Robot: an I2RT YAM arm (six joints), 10 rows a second.
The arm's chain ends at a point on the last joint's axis. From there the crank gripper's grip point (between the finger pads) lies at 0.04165 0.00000 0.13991 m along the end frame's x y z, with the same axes.
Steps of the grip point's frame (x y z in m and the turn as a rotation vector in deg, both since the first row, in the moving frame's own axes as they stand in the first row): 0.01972 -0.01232 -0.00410 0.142 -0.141 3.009; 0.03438 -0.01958 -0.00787 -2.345 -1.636 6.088; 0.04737 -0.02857 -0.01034 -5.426 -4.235 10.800; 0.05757 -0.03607 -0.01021 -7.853 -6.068 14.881; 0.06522 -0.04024 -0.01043 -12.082 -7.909 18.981; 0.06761 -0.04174 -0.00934 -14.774 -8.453 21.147; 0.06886 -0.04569 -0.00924 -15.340 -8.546 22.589; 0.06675 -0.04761 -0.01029 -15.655 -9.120 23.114
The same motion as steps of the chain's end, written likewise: 0.02011 -0.01415 -0.00420 0.142 -0.141 3.009; 0.03892 -0.02952 -0.00879 -2.345 -1.636 6.088; 0.05972 -0.04867 -0.01202 -5.426 -4.235 10.800; 0.07624 -0.06397 -0.01173 -7.853 -6.068 14.881; 0.09144 -0.07975 -0.01020 -12.082 -7.909 18.981; 0.09725 -0.08832 -0.00725 -14.774 -8.453 21.147; 0.09973 -0.09414 -0.00661 -15.340 -8.546 22.589; 0.09943 -0.09675 -0.00754 -15.655 -9.120 23.114
